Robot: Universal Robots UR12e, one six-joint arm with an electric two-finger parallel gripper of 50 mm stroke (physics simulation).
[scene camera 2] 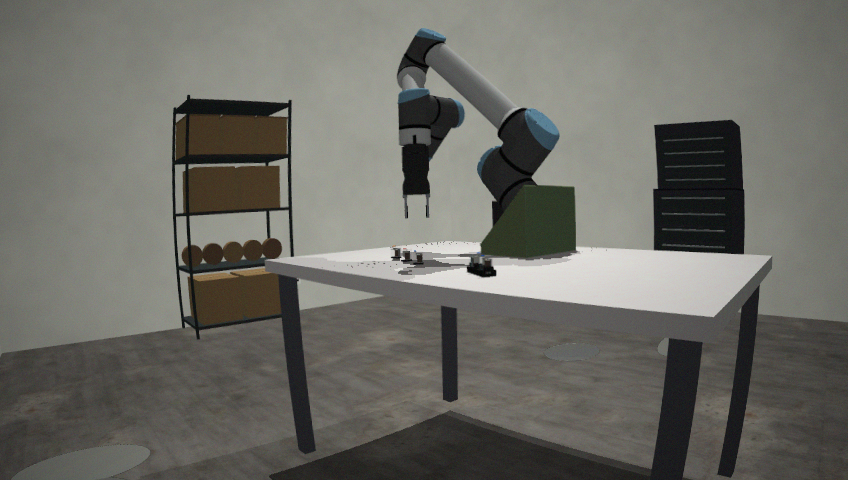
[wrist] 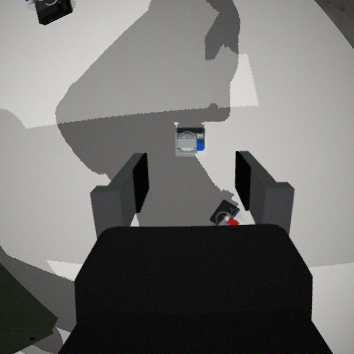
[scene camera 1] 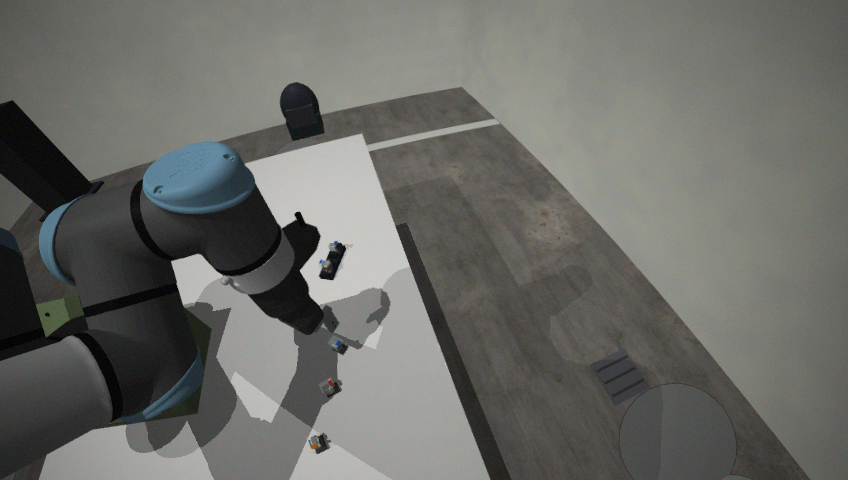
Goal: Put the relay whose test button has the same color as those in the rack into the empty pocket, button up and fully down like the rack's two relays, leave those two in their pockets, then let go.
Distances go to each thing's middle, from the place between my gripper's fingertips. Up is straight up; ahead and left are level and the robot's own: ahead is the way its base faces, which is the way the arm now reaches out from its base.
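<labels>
There is the blue-button relay [wrist: 189, 141], and my gripper is 110 mm above it.
</labels>
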